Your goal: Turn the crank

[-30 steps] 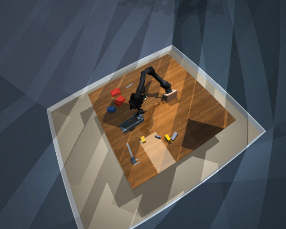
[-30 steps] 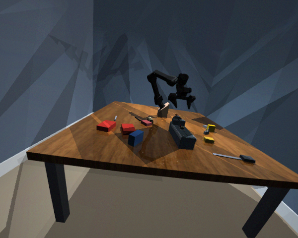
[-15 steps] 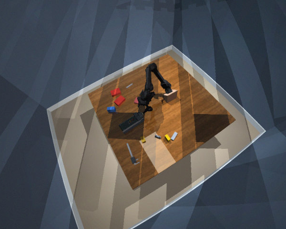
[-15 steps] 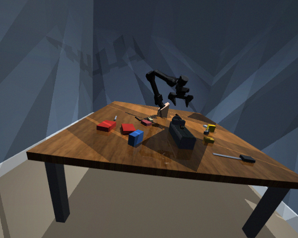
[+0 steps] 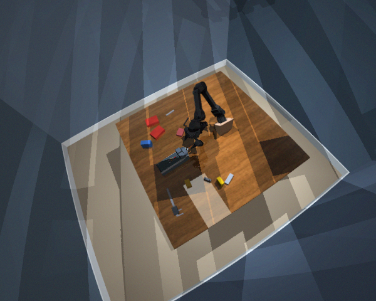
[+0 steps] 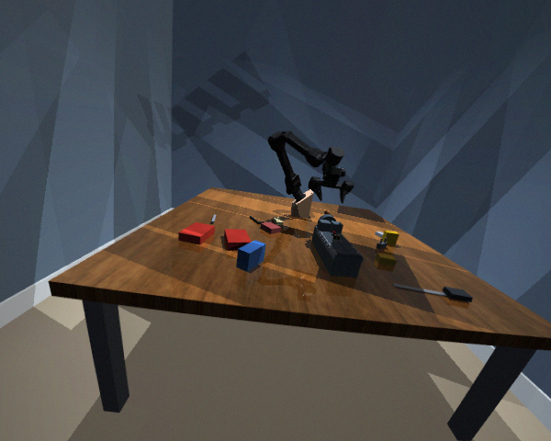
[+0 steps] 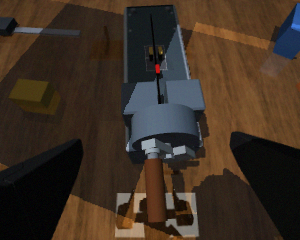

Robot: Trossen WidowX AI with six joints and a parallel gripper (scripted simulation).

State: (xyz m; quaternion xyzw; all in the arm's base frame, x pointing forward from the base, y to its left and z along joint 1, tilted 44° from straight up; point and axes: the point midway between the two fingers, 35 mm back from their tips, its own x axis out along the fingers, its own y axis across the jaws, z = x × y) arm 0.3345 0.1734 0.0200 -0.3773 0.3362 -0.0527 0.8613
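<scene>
The brown crank handle is 60 mm below my gripper tip and 20 mm behind it. Round my gripper tip: pink block (240 mm to the right, 160 mm below, 10 mm behind); then ochre block (230 mm to the left, 160 mm below, 120 mm ahead); then red pointer (130 mm ahead, 90 mm below, 10 mm to the left).
</scene>
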